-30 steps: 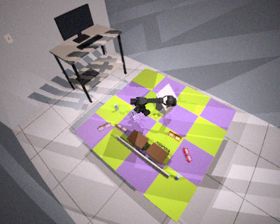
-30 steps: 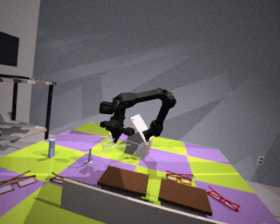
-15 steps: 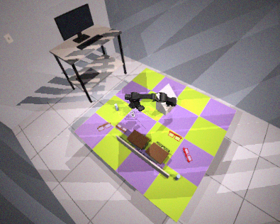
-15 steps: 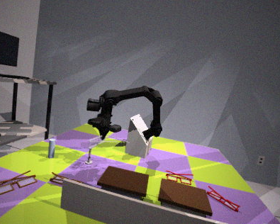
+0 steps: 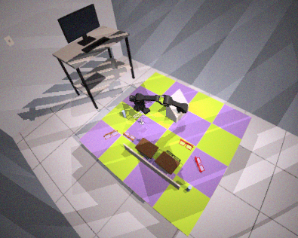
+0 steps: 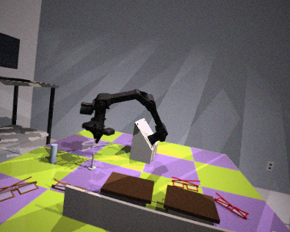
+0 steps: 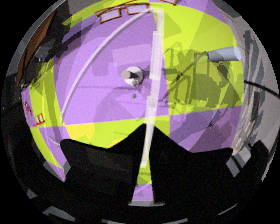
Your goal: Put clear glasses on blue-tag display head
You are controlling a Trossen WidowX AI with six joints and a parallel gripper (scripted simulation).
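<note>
The grey peg is 90 mm below my gripper tip, 50 mm ahead of it and 30 mm to the left of it. Round my gripper tip: low grey wall: 440 mm to the left, 300 mm ahead, 60 mm below.
</note>
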